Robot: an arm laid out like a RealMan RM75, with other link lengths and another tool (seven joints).
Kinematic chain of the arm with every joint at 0, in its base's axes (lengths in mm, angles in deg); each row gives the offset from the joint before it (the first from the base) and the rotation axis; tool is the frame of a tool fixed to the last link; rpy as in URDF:
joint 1: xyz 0 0 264.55 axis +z
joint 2: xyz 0 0 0 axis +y
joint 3: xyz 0 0 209.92 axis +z
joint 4: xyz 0 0 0 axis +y
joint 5: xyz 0 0 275.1 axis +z
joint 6: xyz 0 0 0 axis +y
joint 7: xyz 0 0 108 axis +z
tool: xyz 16 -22 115 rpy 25.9 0 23.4
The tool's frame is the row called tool.
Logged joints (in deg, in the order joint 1, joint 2, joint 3, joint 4, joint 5, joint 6, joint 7), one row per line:
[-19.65, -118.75, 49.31, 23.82, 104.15, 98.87, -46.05]
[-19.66, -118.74, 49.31, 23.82, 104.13, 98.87, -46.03]
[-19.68, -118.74, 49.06, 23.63, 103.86, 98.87, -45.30]
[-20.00, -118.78, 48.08, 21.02, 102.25, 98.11, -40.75]
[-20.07, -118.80, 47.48, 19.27, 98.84, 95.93, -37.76]
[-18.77, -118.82, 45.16, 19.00, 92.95, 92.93, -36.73]
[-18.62, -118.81, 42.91, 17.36, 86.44, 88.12, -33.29]
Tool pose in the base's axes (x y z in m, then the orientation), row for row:
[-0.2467, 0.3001, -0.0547, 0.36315, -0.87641, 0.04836, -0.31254]
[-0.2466, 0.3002, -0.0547, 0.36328, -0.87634, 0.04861, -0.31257]
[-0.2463, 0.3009, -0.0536, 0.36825, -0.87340, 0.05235, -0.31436]
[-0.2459, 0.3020, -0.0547, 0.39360, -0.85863, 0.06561, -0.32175]
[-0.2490, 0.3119, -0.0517, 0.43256, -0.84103, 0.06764, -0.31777]
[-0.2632, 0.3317, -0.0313, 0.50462, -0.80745, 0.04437, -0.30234]
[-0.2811, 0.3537, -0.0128, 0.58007, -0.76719, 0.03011, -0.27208]
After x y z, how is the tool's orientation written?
As a quaternion, w x y z.
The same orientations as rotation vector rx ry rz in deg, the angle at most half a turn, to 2 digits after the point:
[-129.25, 7.13, -46.09]
[-129.23, 7.17, -46.10]
[-128.50, 7.70, -46.25]
[-124.83, 9.54, -46.78]
[-120.09, 9.66, -45.37]
[-111.66, 6.14, -41.81]
[-102.74, 4.03, -36.44]

